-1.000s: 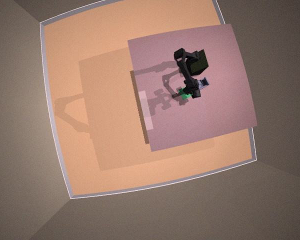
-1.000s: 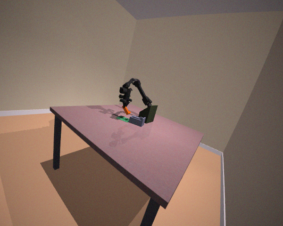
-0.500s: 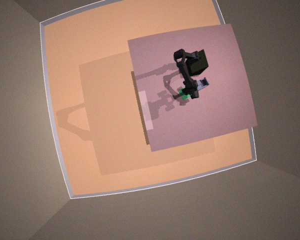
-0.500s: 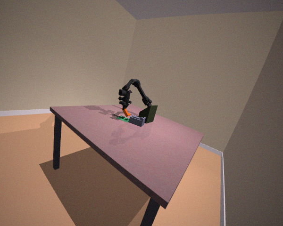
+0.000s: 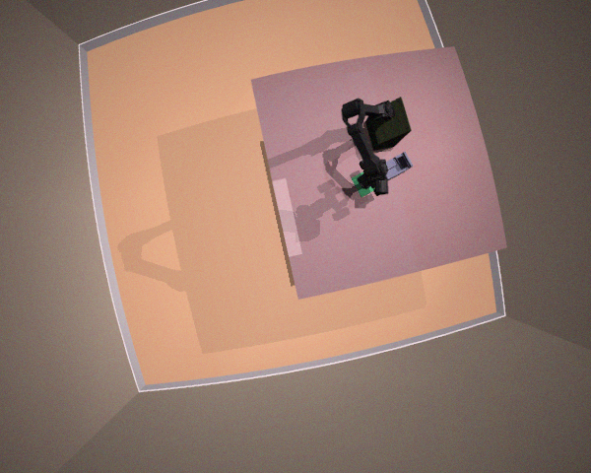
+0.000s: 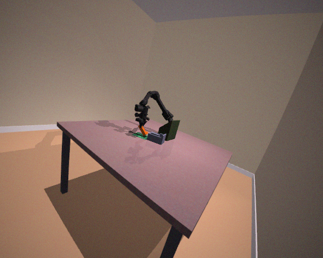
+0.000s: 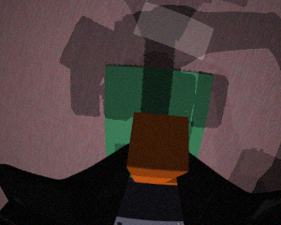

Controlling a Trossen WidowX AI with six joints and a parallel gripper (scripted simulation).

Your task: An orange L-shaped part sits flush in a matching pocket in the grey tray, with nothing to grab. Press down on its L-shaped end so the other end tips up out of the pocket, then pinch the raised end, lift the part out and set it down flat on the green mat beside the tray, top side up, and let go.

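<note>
Now: the green mat 9 cm below my gripper tip, 2 cm to the left of it and 1 cm behind it. From my gripper tip the other things lie so: orange L-shaped part 3 cm to the left, 3 cm below, 2 cm behind.
</note>
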